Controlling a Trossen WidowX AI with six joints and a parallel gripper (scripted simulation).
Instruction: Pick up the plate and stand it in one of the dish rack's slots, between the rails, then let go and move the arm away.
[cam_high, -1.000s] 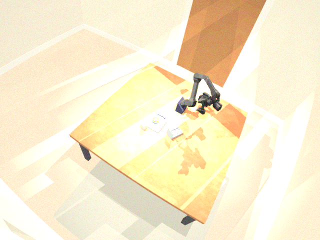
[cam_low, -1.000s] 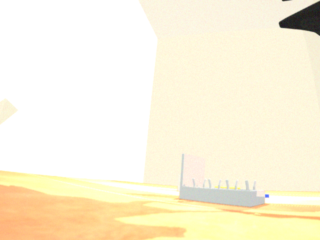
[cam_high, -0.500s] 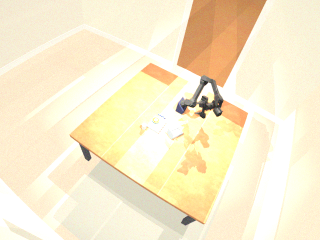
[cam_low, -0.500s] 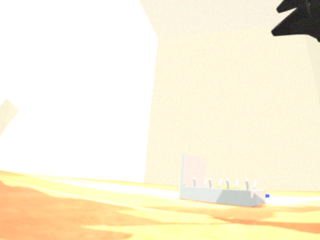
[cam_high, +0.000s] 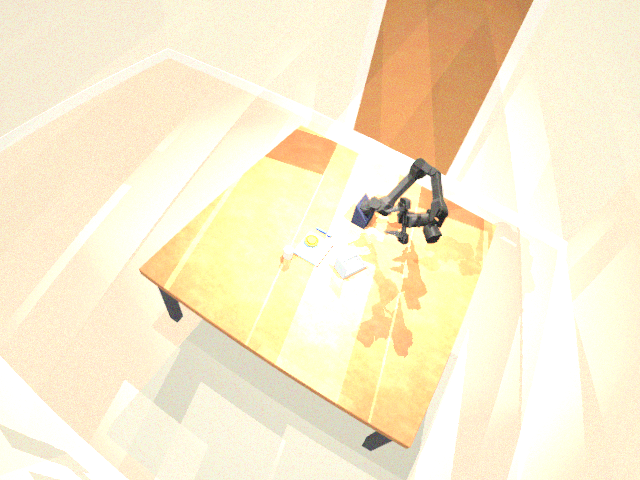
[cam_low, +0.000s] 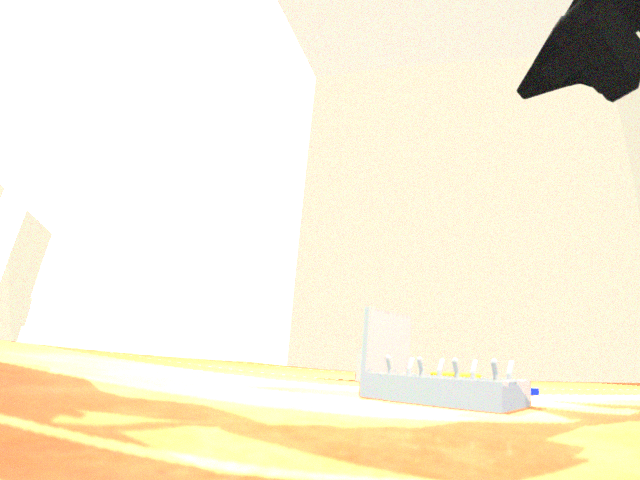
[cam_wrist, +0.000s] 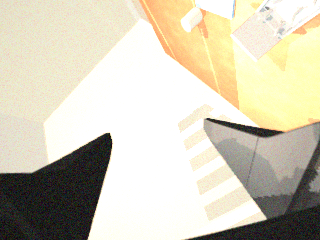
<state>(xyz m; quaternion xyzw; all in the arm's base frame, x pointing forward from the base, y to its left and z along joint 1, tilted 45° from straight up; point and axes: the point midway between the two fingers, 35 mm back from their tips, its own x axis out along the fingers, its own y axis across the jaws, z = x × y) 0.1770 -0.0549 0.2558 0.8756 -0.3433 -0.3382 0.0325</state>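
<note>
Now: gripper tip 27 cm to the left of the yellow plate, 27 cm above it and 4 cm short of it. Also, from my gripper tip: white dish rack 26 cm below, 8 cm ahead, 6 cm to the right; white cup 33 cm to the right, 26 cm below, 16 cm ahead.
</note>
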